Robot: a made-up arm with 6 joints.
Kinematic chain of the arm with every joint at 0, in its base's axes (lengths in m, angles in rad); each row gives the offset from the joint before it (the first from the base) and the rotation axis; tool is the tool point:
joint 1: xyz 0 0 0.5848 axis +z
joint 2: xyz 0.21 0 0 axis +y
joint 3: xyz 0 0 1.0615 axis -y
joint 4: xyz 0 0 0.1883 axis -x
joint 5: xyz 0.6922 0 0 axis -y
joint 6: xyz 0.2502 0 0 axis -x
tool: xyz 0 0 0
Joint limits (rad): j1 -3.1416..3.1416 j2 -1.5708..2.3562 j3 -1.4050..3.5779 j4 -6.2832..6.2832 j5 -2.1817..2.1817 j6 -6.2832..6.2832
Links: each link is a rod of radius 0.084 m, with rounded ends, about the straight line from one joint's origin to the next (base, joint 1, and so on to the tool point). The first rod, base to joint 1, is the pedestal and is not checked.
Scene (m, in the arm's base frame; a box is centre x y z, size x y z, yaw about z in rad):
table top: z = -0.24
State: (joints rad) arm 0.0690 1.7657 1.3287 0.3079 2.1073 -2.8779
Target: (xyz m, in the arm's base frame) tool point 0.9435 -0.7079 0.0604
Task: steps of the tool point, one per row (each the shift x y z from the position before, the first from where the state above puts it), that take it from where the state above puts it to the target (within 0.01 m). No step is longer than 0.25 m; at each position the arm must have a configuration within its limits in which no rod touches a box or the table.
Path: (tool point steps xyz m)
1: 0.0233 -0.1874 -0.1184
2: -0.0336 -0.1853 -0.1146
3: -0.0869 -0.1702 -0.1020
4: -0.1325 -0.1444 -0.0819
5: -0.1673 -0.1106 -0.0553
6: -0.1891 -0.0728 -0.0235
7: -0.1974 -0.0347 0.0116
8: -0.1930 -0.0005 0.0478

